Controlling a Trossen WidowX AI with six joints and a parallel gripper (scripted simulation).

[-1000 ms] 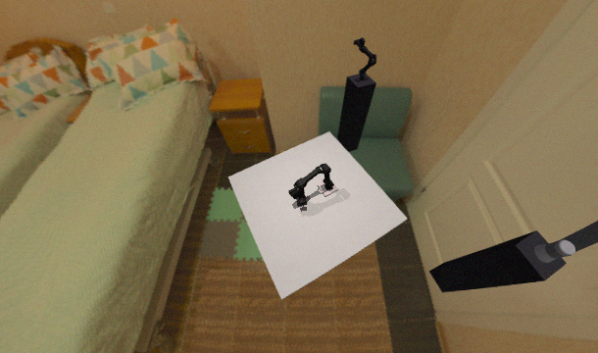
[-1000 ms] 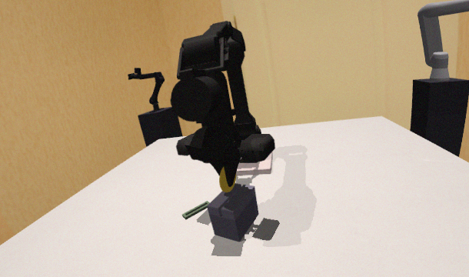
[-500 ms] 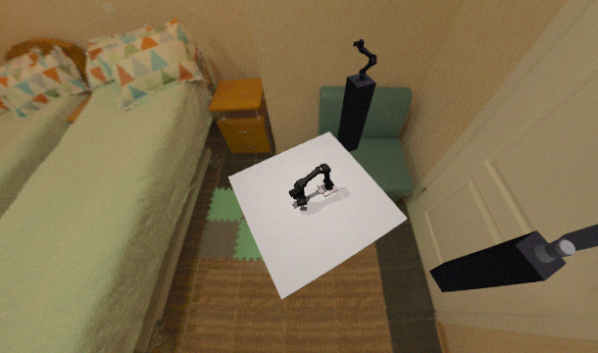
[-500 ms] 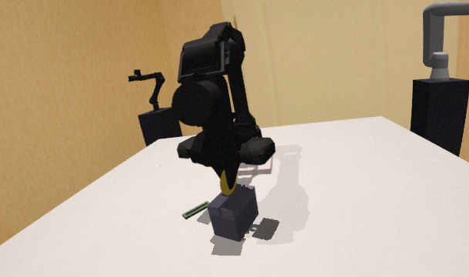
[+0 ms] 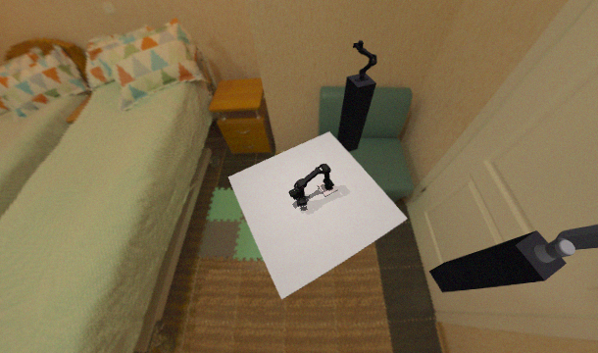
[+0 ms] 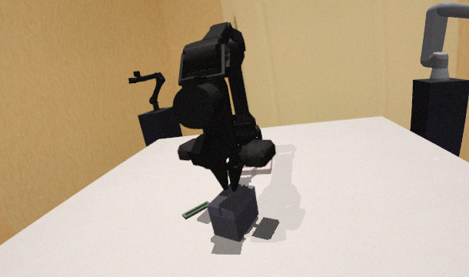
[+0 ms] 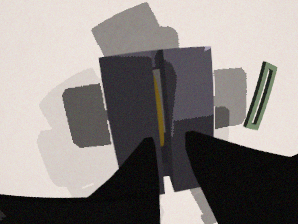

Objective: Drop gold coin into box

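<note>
Now: gripper tip 50 mm above the coin.
</note>
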